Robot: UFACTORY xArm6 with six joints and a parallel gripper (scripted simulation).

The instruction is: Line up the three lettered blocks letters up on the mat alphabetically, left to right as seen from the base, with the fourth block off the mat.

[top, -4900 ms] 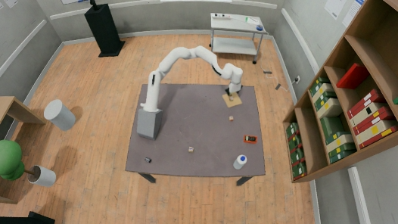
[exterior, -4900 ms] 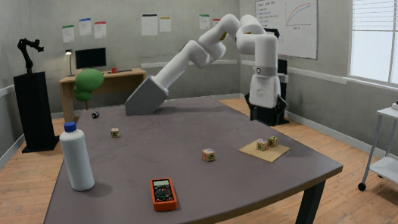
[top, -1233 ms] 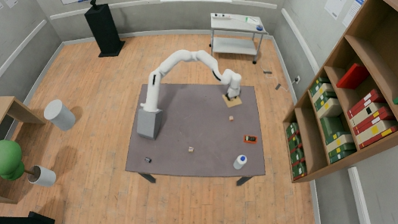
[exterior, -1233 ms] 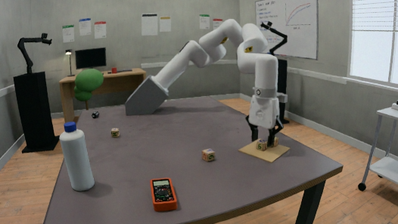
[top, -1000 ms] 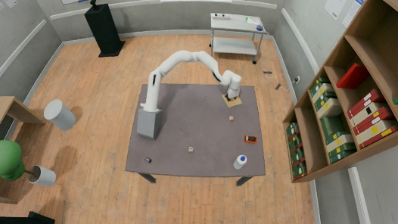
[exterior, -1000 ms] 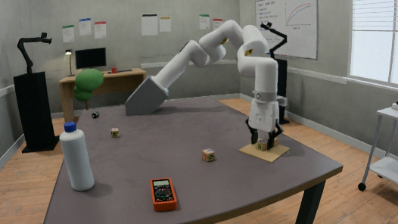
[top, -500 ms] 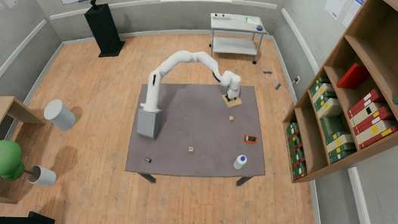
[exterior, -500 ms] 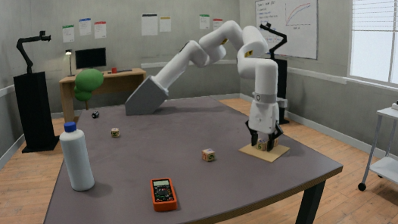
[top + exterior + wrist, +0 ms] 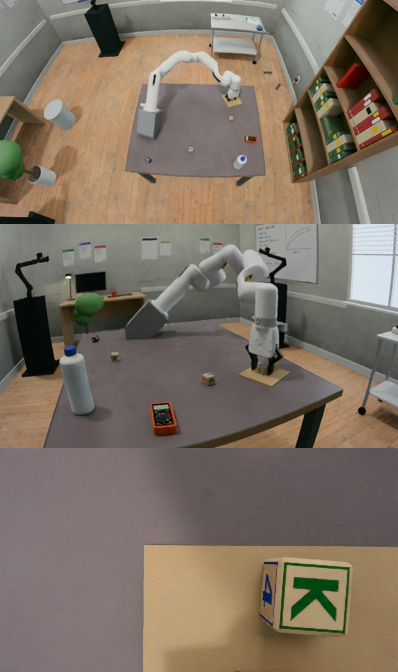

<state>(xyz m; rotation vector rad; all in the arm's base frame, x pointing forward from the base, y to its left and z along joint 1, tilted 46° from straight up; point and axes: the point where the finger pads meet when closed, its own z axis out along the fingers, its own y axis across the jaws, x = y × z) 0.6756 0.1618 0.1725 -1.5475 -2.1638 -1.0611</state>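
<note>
The tan mat lies 1 cm ahead of my hand, 1 cm to the left of it and 2 cm below it. From my hand the other things lie so: black object 66 cm behind, 61 cm to the right, 1 cm below; white bottle 5 cm ahead, 60 cm to the right, 6 cm above.
</note>
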